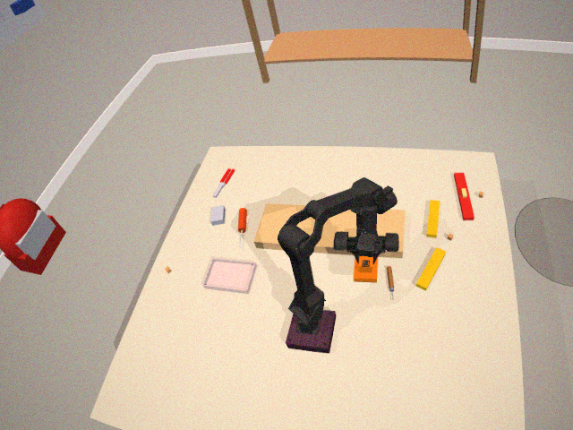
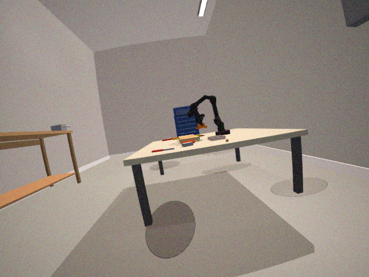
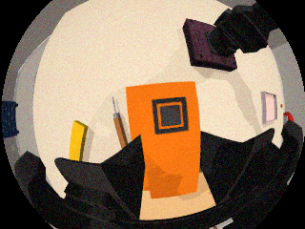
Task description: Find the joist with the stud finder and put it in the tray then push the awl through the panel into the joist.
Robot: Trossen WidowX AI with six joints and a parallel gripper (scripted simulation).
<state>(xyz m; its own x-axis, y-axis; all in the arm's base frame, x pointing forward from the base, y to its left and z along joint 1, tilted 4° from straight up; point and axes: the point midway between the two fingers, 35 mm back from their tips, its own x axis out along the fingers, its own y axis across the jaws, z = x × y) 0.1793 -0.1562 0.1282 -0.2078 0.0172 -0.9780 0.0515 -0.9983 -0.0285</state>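
The awl lies 12 cm below my gripper tip, 8 cm to the right of it and 1 cm behind it. Also, from my gripper tip: orange stud finder: 2 cm above; pink tray: 47 cm to the left, 11 cm below, 2 cm behind; red level: 40 cm ahead, 34 cm to the right, 11 cm below.
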